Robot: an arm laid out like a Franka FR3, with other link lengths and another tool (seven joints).
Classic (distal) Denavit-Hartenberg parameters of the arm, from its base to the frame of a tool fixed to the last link. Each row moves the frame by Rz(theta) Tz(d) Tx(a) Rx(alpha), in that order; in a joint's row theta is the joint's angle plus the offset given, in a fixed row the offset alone. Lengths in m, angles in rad.
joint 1: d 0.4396  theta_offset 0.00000  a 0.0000  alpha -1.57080
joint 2: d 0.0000  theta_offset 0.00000  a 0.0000  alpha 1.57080
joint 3: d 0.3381  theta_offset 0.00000  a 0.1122  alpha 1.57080
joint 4: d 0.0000  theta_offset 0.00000  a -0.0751  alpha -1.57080
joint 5: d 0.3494  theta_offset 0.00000  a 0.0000  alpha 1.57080
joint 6: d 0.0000  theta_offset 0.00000  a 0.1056  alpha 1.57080
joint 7: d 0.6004  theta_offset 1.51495  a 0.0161  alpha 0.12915
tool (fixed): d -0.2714  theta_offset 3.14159  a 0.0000  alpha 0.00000
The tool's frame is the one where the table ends.
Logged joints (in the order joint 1, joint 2, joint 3, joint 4, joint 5, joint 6, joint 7), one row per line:
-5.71, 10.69, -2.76, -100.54, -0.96, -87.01, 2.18
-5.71, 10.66, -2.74, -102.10, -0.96, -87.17, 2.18
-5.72, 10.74, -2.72, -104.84, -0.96, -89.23, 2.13
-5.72, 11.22, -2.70, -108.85, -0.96, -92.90, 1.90
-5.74, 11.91, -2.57, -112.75, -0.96, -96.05, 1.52
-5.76, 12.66, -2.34, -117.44, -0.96, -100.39, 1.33
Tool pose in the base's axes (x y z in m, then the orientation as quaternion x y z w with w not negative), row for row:
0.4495, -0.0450, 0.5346, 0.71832, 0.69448, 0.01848, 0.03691
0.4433, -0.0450, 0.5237, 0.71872, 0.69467, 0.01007, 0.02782
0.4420, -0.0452, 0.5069, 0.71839, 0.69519, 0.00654, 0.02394
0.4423, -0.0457, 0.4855, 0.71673, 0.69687, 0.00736, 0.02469
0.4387, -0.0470, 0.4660, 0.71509, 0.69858, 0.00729, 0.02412
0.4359, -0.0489, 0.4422, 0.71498, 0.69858, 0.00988, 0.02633
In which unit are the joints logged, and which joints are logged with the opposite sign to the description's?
The joints are logged in degrees. Opposite sign: joint 2, joint 3, joint 6.
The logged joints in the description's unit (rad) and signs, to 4 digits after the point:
-0.0997, -0.1866, 0.0482, -1.7548, -0.0168, 1.5186, 0.0380
-0.0997, -0.1861, 0.0478, -1.7820, -0.0168, 1.5214, 0.0380
-0.0998, -0.1874, 0.0475, -1.8298, -0.0168, 1.5574, 0.0372
-0.0998, -0.1958, 0.0471, -1.8998, -0.0168, 1.6214, 0.0332
-0.1002, -0.2079, 0.0449, -1.9679, -0.0168, 1.6764, 0.0265
-0.1005, -0.2210, 0.0408, -2.0497, -0.0168, 1.7521, 0.0232

